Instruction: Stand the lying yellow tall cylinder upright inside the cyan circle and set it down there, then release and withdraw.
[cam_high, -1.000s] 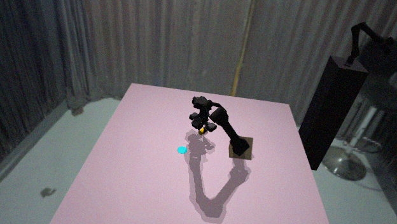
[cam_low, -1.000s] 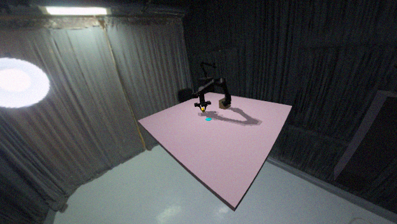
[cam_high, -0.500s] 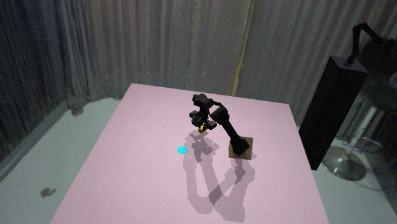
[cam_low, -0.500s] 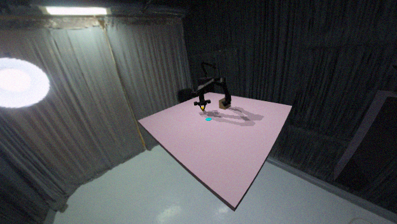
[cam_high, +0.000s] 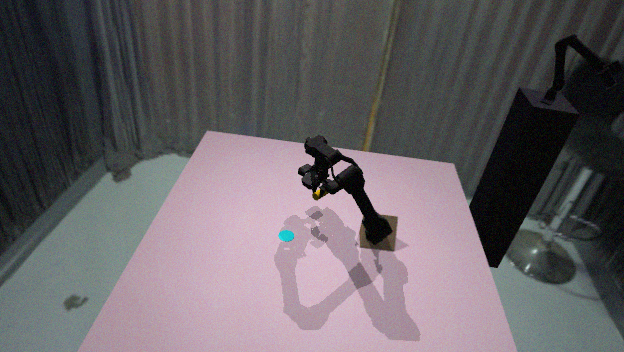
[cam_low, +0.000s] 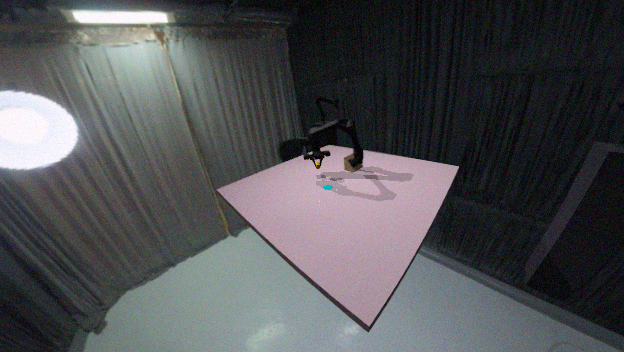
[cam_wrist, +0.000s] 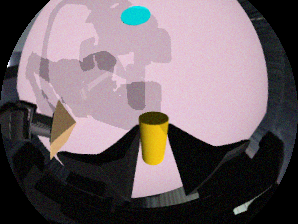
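The cyan circle lies 180 mm to the left of my gripper tip, 90 mm ahead of it and 80 mm below it. The rest, counted from my gripper tip: yellow tall cylinder 20 mm to the right, 10 mm behind.
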